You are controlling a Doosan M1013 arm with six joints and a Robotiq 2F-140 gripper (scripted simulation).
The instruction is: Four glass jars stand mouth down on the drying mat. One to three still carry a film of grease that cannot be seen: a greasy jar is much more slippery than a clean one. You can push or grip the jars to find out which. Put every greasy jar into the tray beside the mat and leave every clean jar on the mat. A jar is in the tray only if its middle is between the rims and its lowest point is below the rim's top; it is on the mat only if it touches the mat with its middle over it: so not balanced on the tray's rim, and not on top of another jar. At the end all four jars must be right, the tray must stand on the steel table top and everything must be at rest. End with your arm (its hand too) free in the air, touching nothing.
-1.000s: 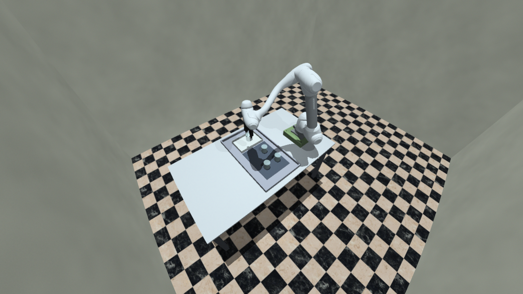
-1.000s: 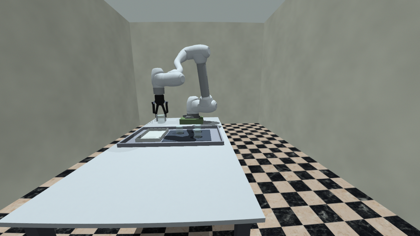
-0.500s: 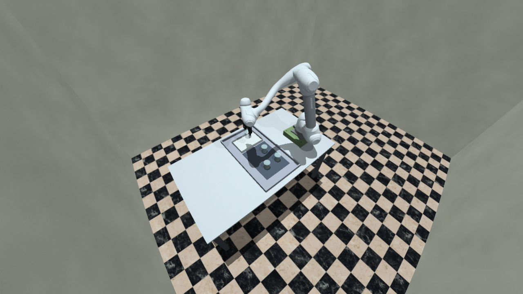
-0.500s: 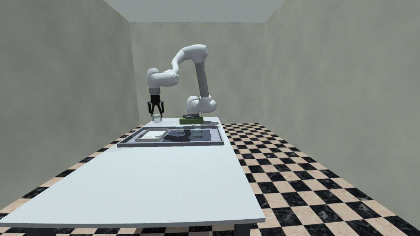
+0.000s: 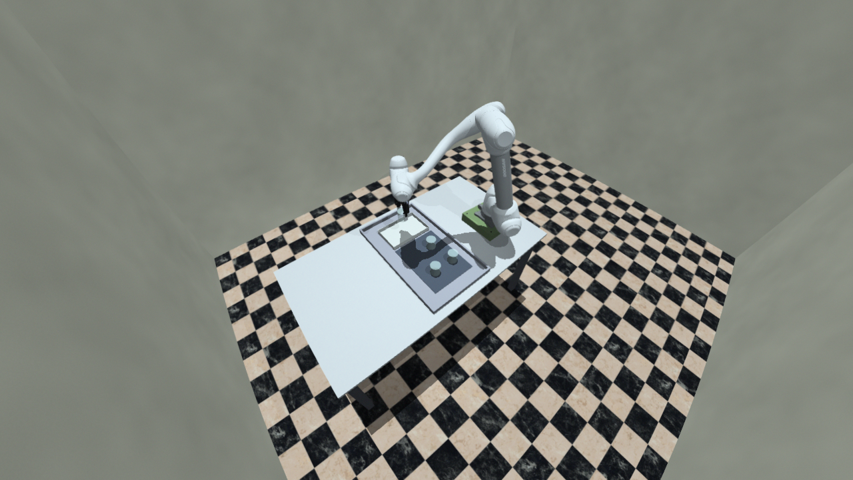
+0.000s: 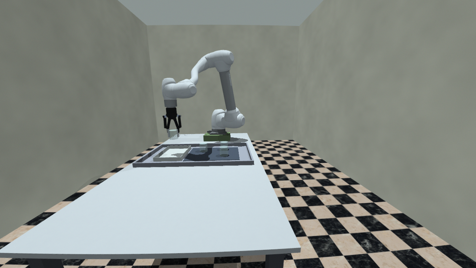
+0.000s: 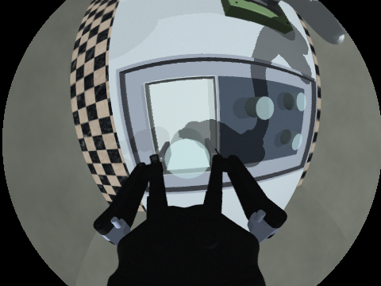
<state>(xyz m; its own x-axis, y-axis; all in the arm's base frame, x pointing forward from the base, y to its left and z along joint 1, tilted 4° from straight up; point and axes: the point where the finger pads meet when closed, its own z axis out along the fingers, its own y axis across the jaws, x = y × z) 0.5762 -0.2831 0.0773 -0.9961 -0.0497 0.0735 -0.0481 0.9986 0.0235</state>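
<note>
Right now the pale tray is 10 mm to the right of my hand and 170 mm below it. Also, from my hand: mat (20 mm behind, 310 mm to the left, 170 mm below).
</note>
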